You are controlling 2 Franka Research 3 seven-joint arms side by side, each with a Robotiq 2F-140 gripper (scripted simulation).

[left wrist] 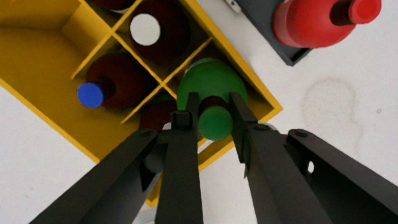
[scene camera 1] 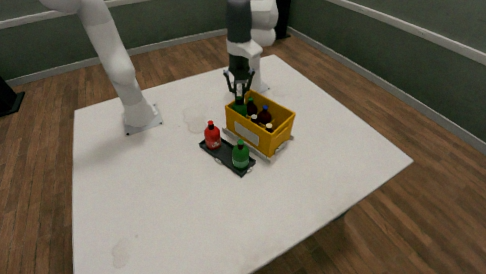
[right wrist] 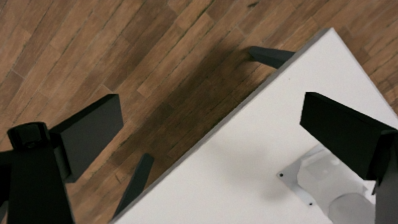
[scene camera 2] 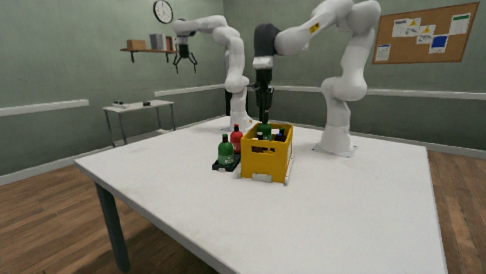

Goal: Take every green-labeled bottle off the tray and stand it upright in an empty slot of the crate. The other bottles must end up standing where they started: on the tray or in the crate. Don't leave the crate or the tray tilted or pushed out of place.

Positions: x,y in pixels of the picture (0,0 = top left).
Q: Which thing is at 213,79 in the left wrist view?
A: A green bottle.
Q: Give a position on a yellow crate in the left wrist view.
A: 48,48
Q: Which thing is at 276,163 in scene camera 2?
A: A yellow crate.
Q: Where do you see a blue-capped bottle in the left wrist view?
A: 121,80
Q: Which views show the yellow crate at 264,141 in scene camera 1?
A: The left wrist view, scene camera 1 and scene camera 2 only.
